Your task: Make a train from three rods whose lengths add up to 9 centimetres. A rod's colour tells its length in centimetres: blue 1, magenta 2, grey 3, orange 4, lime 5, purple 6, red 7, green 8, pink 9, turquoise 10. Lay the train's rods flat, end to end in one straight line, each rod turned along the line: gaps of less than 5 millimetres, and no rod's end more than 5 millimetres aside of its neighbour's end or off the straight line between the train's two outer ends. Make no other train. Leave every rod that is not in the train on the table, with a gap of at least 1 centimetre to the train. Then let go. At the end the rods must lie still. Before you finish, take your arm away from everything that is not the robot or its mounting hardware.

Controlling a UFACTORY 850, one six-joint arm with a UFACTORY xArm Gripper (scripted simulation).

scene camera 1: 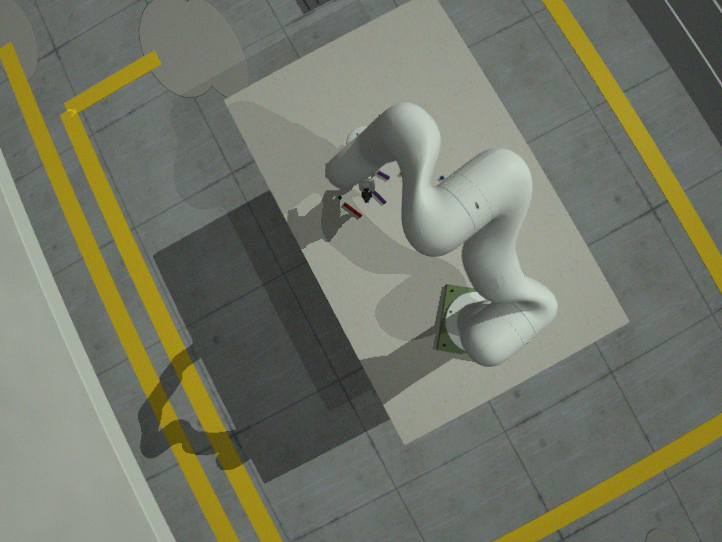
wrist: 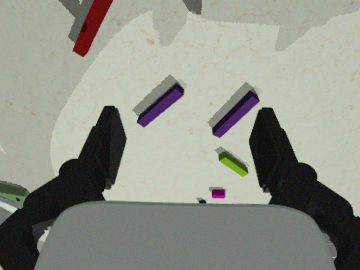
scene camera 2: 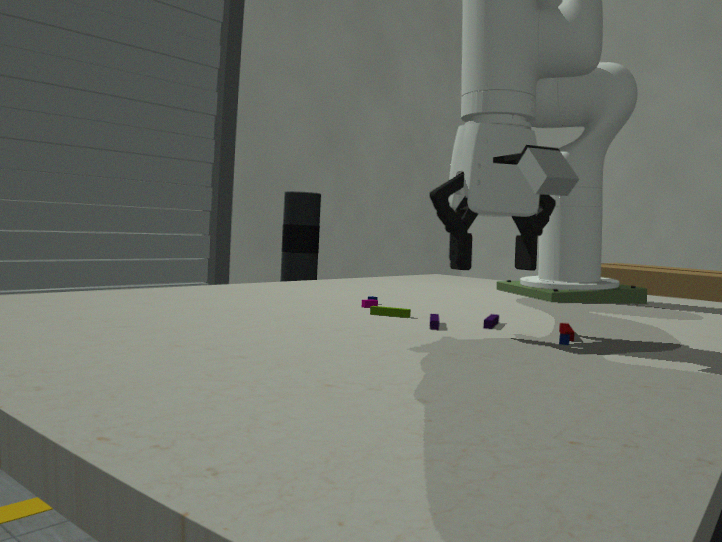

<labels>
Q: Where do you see a purple rod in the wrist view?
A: At 250,99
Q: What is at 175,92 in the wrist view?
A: A purple rod.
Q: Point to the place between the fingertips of my gripper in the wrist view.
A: At 187,123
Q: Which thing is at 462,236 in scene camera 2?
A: My gripper.
</labels>
